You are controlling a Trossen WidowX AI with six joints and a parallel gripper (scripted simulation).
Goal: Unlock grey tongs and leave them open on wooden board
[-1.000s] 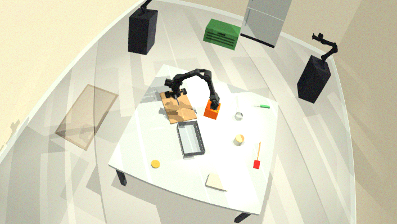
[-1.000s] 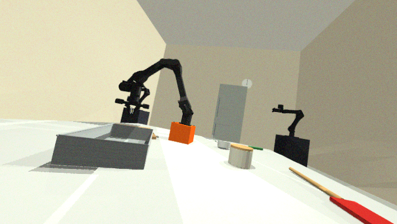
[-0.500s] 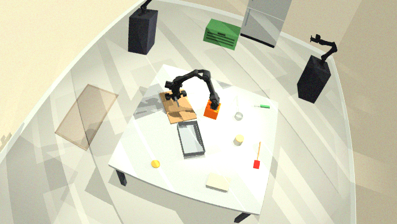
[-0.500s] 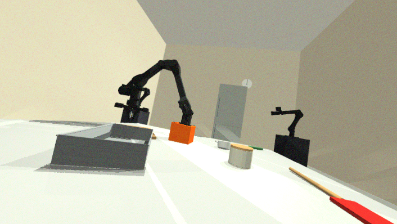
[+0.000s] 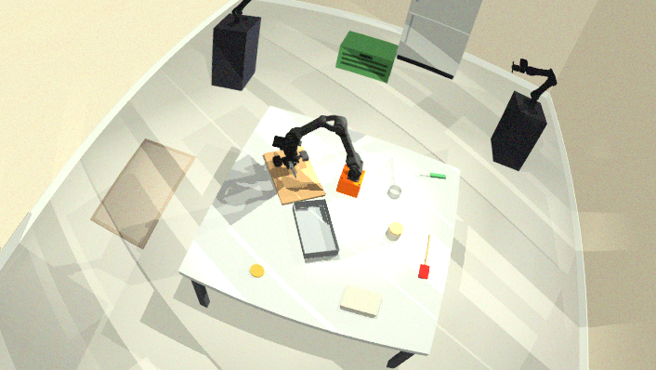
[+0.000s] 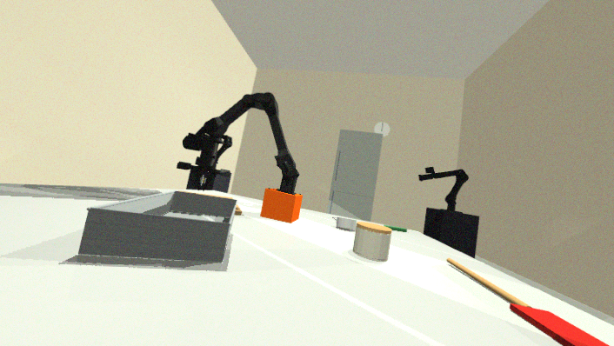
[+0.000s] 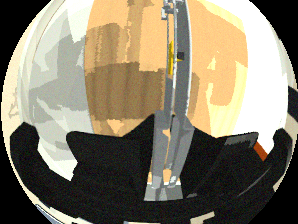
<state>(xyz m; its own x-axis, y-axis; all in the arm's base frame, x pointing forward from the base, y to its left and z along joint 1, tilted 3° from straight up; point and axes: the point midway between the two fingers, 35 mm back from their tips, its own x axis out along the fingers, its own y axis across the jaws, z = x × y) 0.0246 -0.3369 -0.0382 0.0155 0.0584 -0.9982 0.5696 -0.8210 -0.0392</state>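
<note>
The wooden board lies 10 mm behind my gripper tip, 20 mm to the left of it and 40 mm below it. Also, from my gripper tip: yellow disc (630 mm ahead, 20 mm to the left, 30 mm below); then lidded jar (200 mm ahead, 620 mm to the left, 10 mm below); then grey roasting tin (310 mm ahead, 220 mm to the left, 20 mm below).
</note>
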